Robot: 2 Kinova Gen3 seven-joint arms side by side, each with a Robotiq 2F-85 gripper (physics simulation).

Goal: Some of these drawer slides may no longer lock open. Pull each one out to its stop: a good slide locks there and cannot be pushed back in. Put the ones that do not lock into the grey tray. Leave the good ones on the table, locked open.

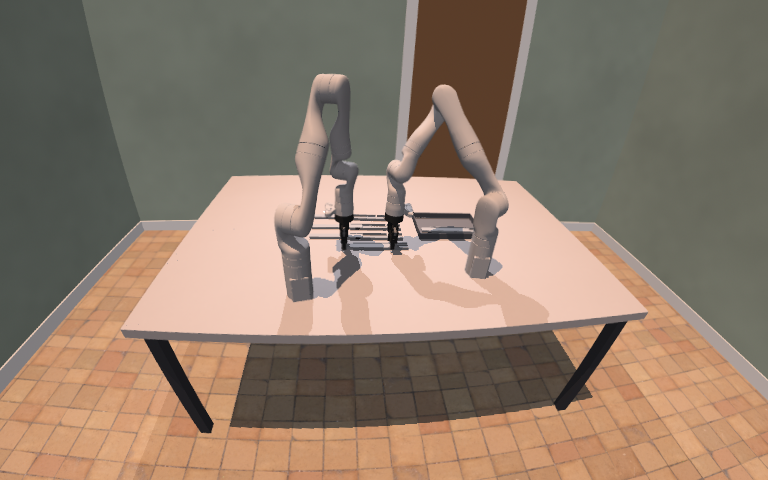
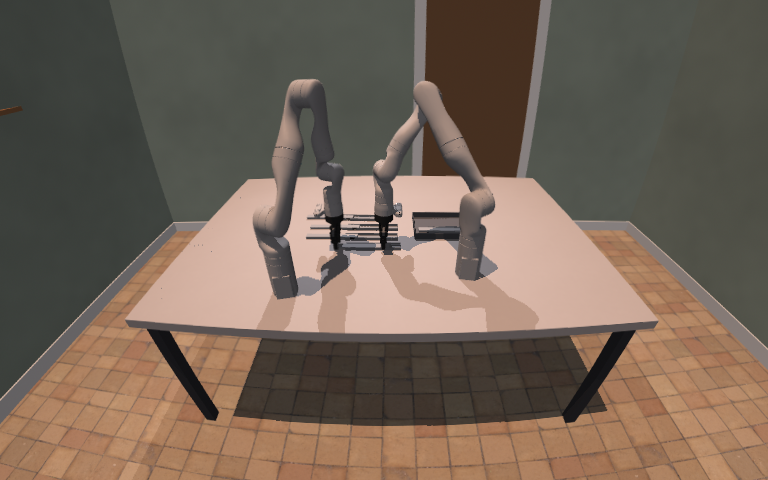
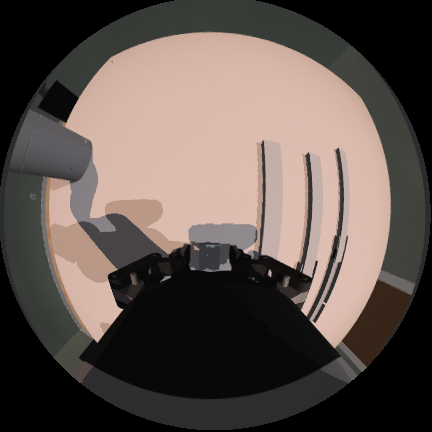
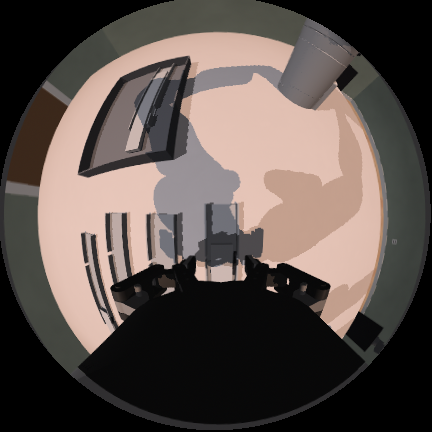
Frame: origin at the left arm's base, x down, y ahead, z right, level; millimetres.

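Seen in the pictures: left gripper, fingertip midpoint: (image 1: 344, 246) (image 2: 337, 245) (image 3: 209, 251); right gripper, fingertip midpoint: (image 1: 391, 245) (image 2: 383, 245) (image 4: 219, 262); left arm's base, origin of the base link: (image 1: 300, 292) (image 2: 285, 290) (image 3: 79, 159); right arm's base, origin of the base link: (image 1: 475, 271) (image 2: 466, 272) (image 4: 295, 94).
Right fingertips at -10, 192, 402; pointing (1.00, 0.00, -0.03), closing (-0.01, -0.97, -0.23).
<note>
Pixels of each thing's middle, then the offset from my right fingertips to it, as dx, dy, dz. "spot": a spot on its surface instead. Level surfaces: height alone.
- nearest, surface spot: (image 3: 263, 200) (image 1: 328, 237) spot: +3, +125, -239
- farthest, surface spot: (image 3: 340, 190) spot: +6, +307, -228
- slide, body centre: (image 4: 148, 100) (image 2: 443, 229) (image 1: 445, 230) +0, +62, +294
- grey tray, body centre: (image 4: 134, 99) (image 2: 445, 224) (image 1: 446, 225) -5, +92, +314
- table, its level: dx +10
The front slide (image 1: 368, 246) (image 2: 362, 246) (image 4: 222, 220) lies on the table and looks shorter than the others. My left gripper (image 1: 344, 247) (image 2: 336, 249) (image 3: 209, 251) is open, low over its left end, a fingertip on each side. My right gripper (image 1: 393, 247) (image 2: 386, 250) (image 4: 219, 262) is open around its right part, with small gaps beside it. Three slides lie extended behind: the nearest (image 1: 325, 237) (image 3: 263, 200), the middle one (image 4: 118, 235) and the farthest (image 3: 340, 190). Another slide (image 1: 447, 229) (image 4: 140, 127) lies in the grey tray (image 1: 444, 214) (image 4: 127, 165). Whether any is locked cannot be seen.
The tray stands at the right of the slides, behind the right arm's base (image 1: 479, 266) (image 2: 468, 267). The left arm's base (image 1: 299, 286) (image 2: 284, 284) stands at the front left of the slides. Arm shadows cross the table (image 1: 226, 254).
</note>
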